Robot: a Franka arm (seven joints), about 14 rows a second.
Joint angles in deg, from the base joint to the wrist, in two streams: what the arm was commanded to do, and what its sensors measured. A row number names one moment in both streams.
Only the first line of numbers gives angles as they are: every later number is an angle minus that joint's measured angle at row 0.
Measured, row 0:
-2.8 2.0 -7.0 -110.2 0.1 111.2 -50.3
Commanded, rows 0 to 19:
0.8 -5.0 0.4 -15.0 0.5 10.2 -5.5
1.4 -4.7 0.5 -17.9 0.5 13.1 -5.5
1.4 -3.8 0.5 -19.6 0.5 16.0 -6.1
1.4 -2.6 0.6 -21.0 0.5 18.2 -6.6
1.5 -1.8 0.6 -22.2 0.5 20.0 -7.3
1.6 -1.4 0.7 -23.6 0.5 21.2 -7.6
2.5 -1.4 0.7 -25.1 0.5 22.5 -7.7
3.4 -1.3 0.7 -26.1 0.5 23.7 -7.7
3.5 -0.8 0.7 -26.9 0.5 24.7 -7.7
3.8 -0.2 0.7 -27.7 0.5 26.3 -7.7
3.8 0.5 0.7 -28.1 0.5 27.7 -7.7
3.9 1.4 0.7 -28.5 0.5 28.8 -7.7
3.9 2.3 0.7 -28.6 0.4 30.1 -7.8
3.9 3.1 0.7 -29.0 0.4 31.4 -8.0
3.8 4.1 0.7 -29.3 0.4 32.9 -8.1
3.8 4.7 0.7 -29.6 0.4 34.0 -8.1
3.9 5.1 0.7 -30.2 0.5 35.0 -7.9
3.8 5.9 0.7 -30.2 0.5 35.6 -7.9
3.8 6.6 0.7 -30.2 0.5 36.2 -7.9
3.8 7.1 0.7 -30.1 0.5 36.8 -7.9
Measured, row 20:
3.7 6.7 1.0 -28.3 -0.1 32.6 -6.1
